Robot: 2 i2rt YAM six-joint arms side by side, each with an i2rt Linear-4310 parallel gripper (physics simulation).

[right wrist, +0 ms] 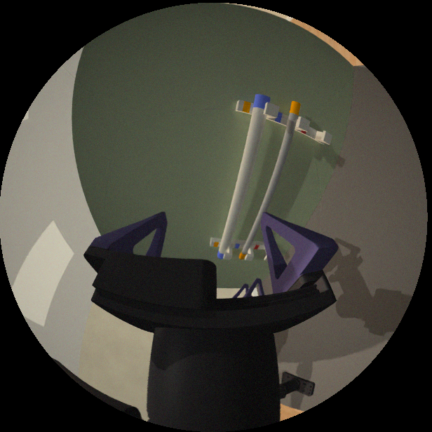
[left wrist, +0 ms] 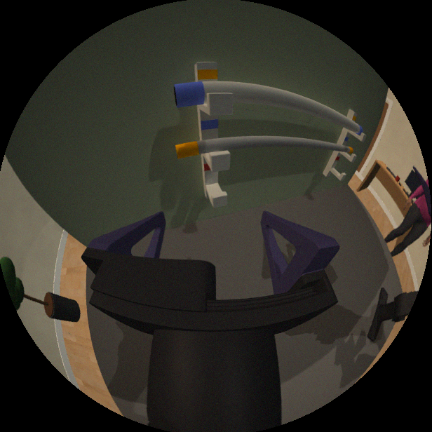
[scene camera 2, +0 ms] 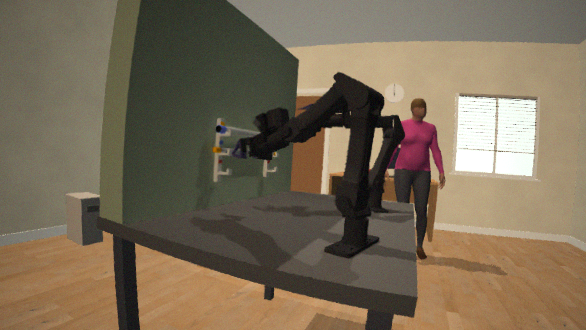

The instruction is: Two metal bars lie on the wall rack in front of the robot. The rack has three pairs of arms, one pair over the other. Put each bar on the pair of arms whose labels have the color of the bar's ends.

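Where they show: left gripper, fingertip midpoint: (scene camera 2: 242, 155); left arm's base, link origin: (scene camera 2: 354, 245); right arm's base, link origin: (scene camera 2: 374, 208).
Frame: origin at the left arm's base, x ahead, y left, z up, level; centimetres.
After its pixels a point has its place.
The white wall rack (scene camera 2: 216, 172) {x 60.6, y -1.4, z 14.0 cm} (left wrist: 208, 134) (right wrist: 325, 136) has orange labels at the top arms, blue at the middle, red at the bottom. The thicker bar with blue ends (scene camera 2: 240, 130) {x 59.9, y -12.0, z 31.4 cm} (left wrist: 270, 95) (right wrist: 245, 170) lies on the top, orange-labelled pair. The thinner bar with orange ends (scene camera 2: 217, 149) {x 57.2, y 1.3, z 23.0 cm} (left wrist: 270, 142) (right wrist: 276, 176) lies on the middle, blue-labelled pair. The bottom pair bears no bar. My left gripper (scene camera 2: 239, 149) {x 47.7, y -2.9, z 21.3 cm} (left wrist: 212, 216) (right wrist: 251, 281) is open and empty, in front of the rack's left upright. My right gripper (right wrist: 213, 217) is open and empty, facing the bars from the right.
The green wall panel (scene camera 2: 200, 65) {x 58.8, y 11.0, z 53.1 cm} (left wrist: 125, 100) (right wrist: 150, 125) stands behind the rack, at the edge of the dark table (scene camera 2: 300, 240) {x 12.8, y 6.5, z 0.0 cm}. In scene camera 2 the left arm (scene camera 2: 357, 150) {x 0.3, y 2.2, z 24.9 cm} hides much of the right arm. A person in pink (scene camera 2: 419, 145) stands beyond the table.
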